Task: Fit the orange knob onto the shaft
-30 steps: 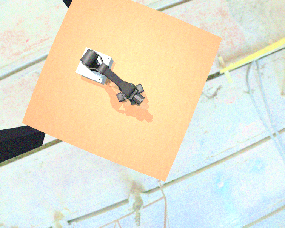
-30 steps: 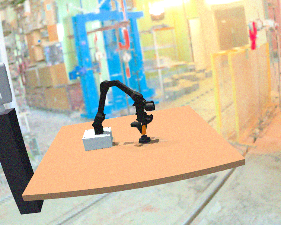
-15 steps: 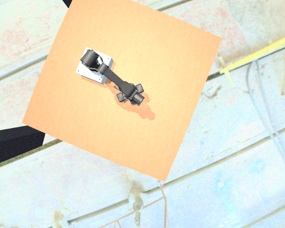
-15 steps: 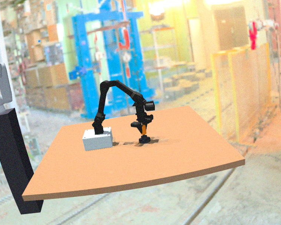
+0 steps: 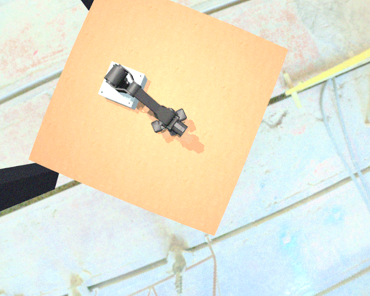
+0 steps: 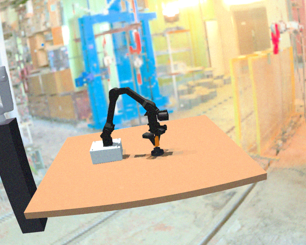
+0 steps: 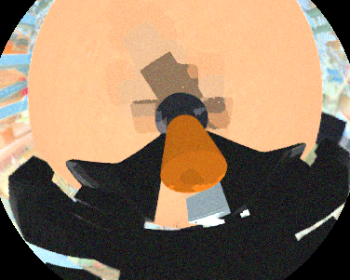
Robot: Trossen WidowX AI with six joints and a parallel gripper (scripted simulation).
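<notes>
The orange knob is 20 mm above my gripper tip. Round my gripper tip: dark round pedestal (40 mm below).
</notes>
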